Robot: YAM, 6 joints.
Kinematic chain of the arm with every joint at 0, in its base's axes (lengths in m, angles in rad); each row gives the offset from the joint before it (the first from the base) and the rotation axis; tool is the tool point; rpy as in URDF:
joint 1: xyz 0 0 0.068 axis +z
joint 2: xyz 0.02 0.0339 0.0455 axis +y
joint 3: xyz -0.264 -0.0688 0 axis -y
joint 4: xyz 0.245 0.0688 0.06 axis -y
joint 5: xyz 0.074 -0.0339 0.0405 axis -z
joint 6: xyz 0.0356 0 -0.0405 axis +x
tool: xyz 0 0 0 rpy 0 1.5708 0
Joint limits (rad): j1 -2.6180..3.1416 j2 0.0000..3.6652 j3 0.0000..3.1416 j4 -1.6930..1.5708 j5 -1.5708..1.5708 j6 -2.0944..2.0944
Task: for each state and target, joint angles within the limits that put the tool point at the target. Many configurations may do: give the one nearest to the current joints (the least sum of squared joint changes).
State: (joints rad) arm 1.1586 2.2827 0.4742 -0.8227 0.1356 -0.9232
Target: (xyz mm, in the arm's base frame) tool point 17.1 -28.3 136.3
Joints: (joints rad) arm 1.6215 3.1933 0.0000 -0.8588 0.4550 -0.9232
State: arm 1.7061 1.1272 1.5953 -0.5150 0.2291 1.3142
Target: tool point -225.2 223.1 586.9
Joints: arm 2.3756 1.6098 2.1242 -0.1707 0.1315 1.3142
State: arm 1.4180 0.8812 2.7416 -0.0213 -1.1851 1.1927
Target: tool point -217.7 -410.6 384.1
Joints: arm 1.1591 0.1573 2.4068 -0.3957 -1.4197 1.1927
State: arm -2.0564 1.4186 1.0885 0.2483 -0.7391 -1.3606
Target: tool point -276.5 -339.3 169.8
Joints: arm -2.3049 2.0147 1.2232 0.2793 -0.6662 -1.3606
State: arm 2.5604 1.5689 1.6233 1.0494 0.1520 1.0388
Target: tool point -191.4 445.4 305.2
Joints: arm 1.9903 2.0621 1.4945 0.9441 0.1872 1.0388
